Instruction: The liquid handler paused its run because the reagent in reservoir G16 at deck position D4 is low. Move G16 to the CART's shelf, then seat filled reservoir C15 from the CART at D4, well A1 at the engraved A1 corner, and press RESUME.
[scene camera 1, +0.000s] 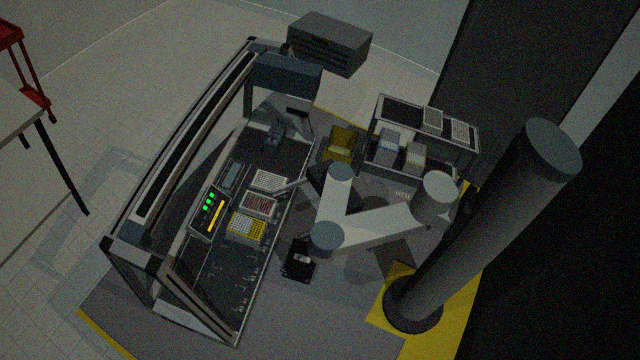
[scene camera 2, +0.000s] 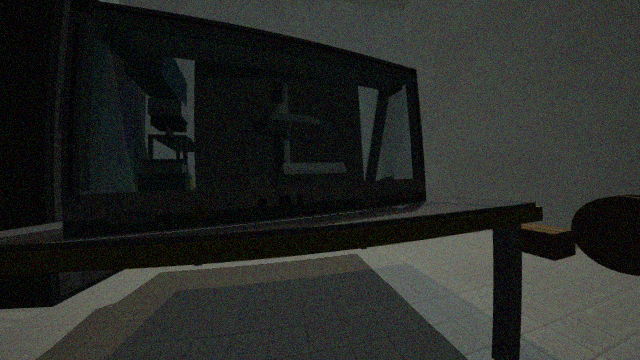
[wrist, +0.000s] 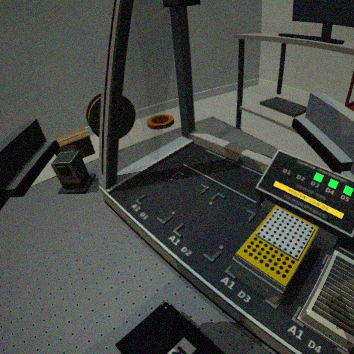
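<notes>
Reddish ribbed reservoir (scene camera 1: 263, 207), also in the wrist view (wrist: 320, 312). Gripper (scene camera 1: 285, 215), in the wrist view too (wrist: 169, 115), carrying nothing.
</notes>
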